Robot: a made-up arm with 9 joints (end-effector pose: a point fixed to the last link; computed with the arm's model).
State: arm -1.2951 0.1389 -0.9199 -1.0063 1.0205 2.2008 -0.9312 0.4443 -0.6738
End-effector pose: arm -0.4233 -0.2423 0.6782 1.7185 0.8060 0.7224
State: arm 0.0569 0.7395 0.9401 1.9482 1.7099 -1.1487 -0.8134 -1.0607 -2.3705
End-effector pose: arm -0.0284 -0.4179 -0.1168 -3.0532 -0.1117 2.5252
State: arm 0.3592 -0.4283 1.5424 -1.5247 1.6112 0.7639 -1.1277 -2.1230 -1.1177
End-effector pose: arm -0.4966 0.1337 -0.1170 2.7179 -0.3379 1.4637
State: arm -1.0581 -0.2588 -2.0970 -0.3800 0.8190 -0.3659 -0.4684 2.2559 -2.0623
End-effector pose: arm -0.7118 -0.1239 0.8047 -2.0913 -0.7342 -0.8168
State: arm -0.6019 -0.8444 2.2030 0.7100 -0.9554 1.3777 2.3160 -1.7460 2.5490
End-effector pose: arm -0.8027 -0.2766 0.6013 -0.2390 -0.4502 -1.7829
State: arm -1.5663 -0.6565 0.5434 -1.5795 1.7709 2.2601 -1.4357 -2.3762 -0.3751
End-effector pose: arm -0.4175 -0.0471 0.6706 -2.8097 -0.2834 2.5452
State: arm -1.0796 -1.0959 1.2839 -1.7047 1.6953 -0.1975 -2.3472 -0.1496 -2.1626
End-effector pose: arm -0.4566 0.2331 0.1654 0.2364 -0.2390 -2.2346
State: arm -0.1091 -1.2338 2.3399 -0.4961 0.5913 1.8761 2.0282 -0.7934 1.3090
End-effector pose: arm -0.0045 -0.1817 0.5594 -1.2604 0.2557 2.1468
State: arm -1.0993 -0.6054 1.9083 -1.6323 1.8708 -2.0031 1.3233 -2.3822 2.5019
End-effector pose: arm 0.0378 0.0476 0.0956 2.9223 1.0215 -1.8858
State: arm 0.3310 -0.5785 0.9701 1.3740 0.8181 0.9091 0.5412 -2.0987 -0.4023
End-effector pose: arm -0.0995 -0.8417 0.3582 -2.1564 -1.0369 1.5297
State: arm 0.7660 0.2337 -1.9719 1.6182 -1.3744 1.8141 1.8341 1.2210 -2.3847
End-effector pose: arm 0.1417 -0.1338 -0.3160 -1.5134 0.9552 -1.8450
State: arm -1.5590 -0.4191 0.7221 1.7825 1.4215 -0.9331 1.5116 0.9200 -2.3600
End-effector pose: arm -0.4693 -0.6200 0.1924 -2.6040 0.4550 0.5614
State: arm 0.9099 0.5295 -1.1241 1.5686 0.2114 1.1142 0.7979 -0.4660 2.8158
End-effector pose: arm 0.2125 0.2109 -0.1722 -1.7859 0.2024 -1.6672
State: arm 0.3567 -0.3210 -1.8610 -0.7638 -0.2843 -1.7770 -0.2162 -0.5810 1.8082
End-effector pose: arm -0.7392 -0.3830 0.1722 -2.5009 1.1810 -1.1982
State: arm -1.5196 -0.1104 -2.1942 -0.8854 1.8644 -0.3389 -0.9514 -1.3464 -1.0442
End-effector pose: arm -0.1718 -0.1389 0.8434 -0.2226 -1.0065 3.1332
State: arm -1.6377 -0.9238 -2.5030 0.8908 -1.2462 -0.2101 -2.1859 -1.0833 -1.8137
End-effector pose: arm -0.5131 -0.1605 0.6802 0.6253 0.4068 0.0339
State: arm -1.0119 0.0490 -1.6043 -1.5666 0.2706 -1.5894 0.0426 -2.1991 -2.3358
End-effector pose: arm -0.3219 -0.6490 0.5739 0.1166 -0.0529 -0.3470
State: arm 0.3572 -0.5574 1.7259 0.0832 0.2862 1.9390 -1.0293 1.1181 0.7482
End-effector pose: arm -0.3335 -0.2766 0.3481 -0.5524 0.4315 2.1424
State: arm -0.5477 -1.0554 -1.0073 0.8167 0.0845 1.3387 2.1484 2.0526 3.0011
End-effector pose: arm -0.2328 -0.0279 -0.2872 -1.3310 -0.8114 1.3428
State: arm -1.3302 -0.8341 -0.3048 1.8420 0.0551 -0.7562 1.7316 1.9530 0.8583
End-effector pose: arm -0.4537 -0.5204 0.1354 -0.7970 0.1007 -2.9987
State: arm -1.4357 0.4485 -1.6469 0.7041 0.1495 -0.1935 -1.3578 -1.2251 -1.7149
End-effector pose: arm -0.6851 -0.0689 0.3913 2.2504 0.2636 -1.2747
